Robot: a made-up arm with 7 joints.
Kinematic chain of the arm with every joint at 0, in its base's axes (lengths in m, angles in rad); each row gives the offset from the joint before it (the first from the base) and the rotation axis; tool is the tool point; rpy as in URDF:
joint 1: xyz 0 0 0.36 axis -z
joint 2: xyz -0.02 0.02 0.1 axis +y
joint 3: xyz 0 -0.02 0.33 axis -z
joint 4: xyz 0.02 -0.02 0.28 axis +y
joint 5: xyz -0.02 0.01 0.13 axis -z
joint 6: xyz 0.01 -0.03 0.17 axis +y
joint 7: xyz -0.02 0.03 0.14 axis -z
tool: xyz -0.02 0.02 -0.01 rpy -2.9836 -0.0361 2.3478
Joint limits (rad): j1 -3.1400..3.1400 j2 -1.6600..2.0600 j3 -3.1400..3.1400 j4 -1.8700..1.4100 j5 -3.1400..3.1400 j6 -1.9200..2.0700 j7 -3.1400..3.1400
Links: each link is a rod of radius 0.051 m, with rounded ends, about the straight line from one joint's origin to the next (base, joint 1, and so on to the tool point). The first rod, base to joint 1, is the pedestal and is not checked.
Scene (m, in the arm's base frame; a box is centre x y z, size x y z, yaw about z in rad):
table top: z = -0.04
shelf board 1: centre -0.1 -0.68 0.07 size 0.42 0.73 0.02 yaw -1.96
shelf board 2: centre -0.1 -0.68 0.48 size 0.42 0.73 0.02 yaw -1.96
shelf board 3: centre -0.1 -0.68 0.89 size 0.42 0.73 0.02 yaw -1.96
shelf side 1: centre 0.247 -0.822 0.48 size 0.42 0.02 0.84 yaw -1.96
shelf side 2: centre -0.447 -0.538 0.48 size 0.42 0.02 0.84 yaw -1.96
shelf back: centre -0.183 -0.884 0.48 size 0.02 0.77 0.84 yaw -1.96
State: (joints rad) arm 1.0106 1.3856 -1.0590 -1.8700 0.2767 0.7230 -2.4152
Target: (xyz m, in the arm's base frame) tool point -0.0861 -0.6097 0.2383
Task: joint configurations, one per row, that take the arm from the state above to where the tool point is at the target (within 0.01 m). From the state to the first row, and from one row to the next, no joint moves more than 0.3 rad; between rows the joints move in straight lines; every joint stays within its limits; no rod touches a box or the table.
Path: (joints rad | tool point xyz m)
1: 0.7535 1.3789 -1.1097 -1.8401 0.3812 0.4864 -2.2073 | 0.0753 -0.5889 0.6823
2: 0.4964 1.3722 -1.1603 -1.8101 0.4858 0.2497 -1.9994 | 0.2007 -0.5397 0.6755
3: 0.2393 1.3655 -1.2110 -1.7802 0.5903 0.0131 -1.7914 | 0.3145 -0.4586 0.6746
4: 0.1509 1.5970 -1.3954 -1.8101 0.6573 0.0781 -1.6631 | 0.3796 -0.4480 0.4997
5: 0.0626 1.8285 -1.5797 -1.8401 0.7243 0.1431 -1.5348 | 0.3891 -0.4127 0.3248
6: -0.0258 2.0600 -1.7641 -1.8700 0.7914 0.2081 -1.4064 | 0.3416 -0.3670 0.1687
7: 0.2379 2.0307 -1.6888 -1.8684 0.6815 0.3516 -1.6614 | 0.2581 -0.4569 0.1782
8: 0.5016 2.0015 -1.6135 -1.8668 0.5716 0.4951 -1.9163 | 0.1574 -0.5300 0.1913
9: 0.7653 1.9722 -1.5382 -1.8652 0.4617 0.6387 -2.1713 | 0.0416 -0.5826 0.2108
10: 1.0290 1.9429 -1.4630 -1.8636 0.3518 0.7822 -2.4262 | -0.0861 -0.6097 0.2383

